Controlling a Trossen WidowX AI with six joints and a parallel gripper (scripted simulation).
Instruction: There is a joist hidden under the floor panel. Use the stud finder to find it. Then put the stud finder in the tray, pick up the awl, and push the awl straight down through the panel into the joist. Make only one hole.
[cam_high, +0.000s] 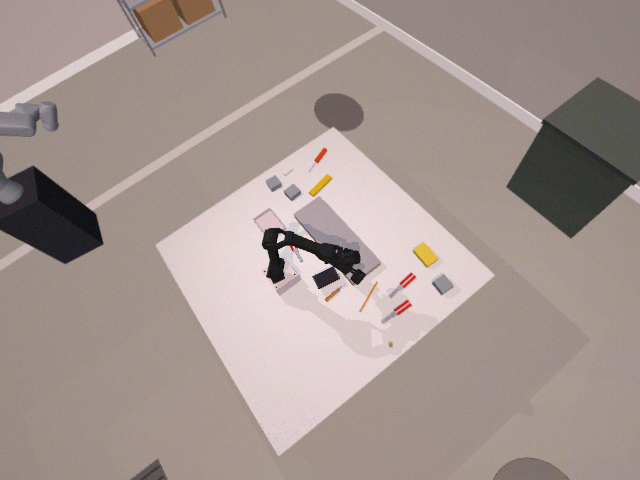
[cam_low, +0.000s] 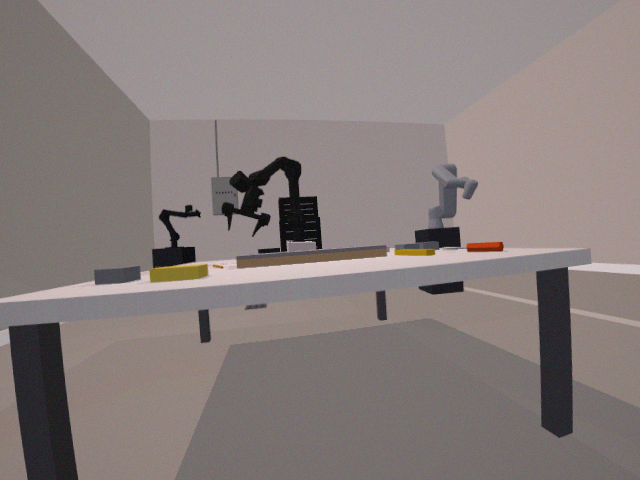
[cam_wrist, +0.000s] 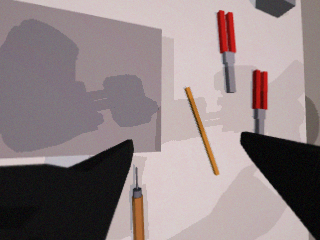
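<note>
The stud finder lies 11 cm behind my gripper tip, 9 cm to the left of it and 11 cm below it. Also, from my gripper tip: orange pencil 1 cm ahead, 9 cm to the right, 12 cm below; then awl 11 cm behind, 1 cm to the left, 11 cm below; then square light 9 cm behind, 9 cm to the left, 12 cm below.
</note>
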